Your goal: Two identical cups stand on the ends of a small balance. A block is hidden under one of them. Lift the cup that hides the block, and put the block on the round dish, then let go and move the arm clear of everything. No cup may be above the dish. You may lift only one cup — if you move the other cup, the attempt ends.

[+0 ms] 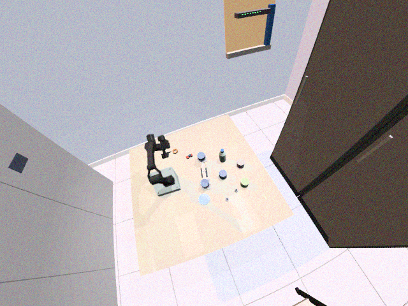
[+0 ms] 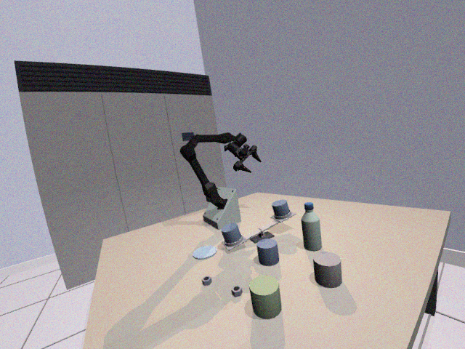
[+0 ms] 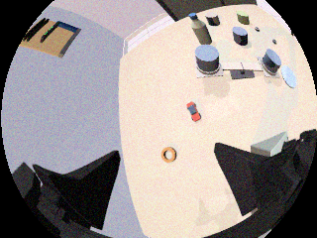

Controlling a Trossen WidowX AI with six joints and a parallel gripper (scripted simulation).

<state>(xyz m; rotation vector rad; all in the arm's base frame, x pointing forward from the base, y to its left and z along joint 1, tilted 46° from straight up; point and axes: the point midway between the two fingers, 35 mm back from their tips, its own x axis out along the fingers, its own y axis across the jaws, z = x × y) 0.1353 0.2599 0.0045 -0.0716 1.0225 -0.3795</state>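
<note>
Now: the pale teal block 35 cm to the right of my gripper tip, 26 cm below it and 14 cm ahead of it. Also, from my gripper tip: orange ring (29 cm below, 17 cm to the left, 1 cm ahead); green bottle (40 cm ahead, 19 cm below, 18 cm to the right); red object (28 cm below, 12 cm ahead, 2 cm to the left).
</note>
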